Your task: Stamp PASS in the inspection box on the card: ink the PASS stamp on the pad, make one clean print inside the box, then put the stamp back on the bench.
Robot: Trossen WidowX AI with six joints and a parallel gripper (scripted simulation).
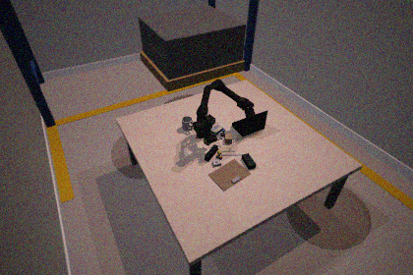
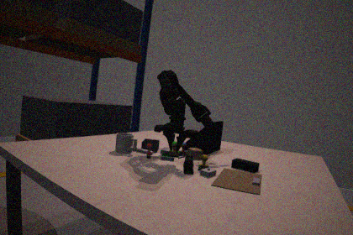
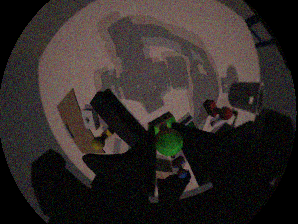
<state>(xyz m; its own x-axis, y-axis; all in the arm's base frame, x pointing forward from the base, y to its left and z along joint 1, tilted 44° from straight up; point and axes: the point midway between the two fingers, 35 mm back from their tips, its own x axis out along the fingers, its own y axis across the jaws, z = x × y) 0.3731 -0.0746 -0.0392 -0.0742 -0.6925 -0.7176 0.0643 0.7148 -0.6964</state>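
The green-topped box is 70 mm to the right of my gripper tip, 70 mm behind it and 50 mm below it. Also, from my gripper tip: green-knobbed stamp (right at my gripper tip); then long dark block (80 mm to the left, 40 mm below, 10 mm ahead); then yellow-knobbed stamp (130 mm to the left, 40 mm below, 20 mm behind).
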